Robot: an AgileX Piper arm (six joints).
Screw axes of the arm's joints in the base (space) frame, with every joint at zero. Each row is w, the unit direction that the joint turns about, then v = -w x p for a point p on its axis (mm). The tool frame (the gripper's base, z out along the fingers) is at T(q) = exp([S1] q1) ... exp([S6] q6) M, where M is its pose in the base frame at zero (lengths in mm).
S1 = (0, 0, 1, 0, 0, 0)
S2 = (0, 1, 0, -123, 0, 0)
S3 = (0, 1, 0, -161.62, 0, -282.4)
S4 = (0.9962, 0, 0.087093, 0, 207.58, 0)
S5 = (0, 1, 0, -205.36, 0, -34.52)
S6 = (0.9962, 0, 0.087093, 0, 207.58, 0)
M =
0.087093 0 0.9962 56.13
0 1 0 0
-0.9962 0 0.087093 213.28
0 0 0 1
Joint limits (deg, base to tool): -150..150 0..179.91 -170..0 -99.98..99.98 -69.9..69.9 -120..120
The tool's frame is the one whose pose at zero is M.
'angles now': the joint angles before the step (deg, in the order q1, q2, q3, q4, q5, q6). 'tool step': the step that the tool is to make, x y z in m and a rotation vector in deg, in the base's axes. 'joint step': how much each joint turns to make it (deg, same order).
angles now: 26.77 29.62 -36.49 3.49 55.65 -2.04
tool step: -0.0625 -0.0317 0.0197 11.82 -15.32 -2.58
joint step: 0.01 -19.73 -1.18 -0.18 1.68 4.64
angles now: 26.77 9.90 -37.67 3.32 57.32 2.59
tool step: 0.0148 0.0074 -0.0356 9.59 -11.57 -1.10
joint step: -0.04 -6.60 13.82 1.47 -21.99 1.40
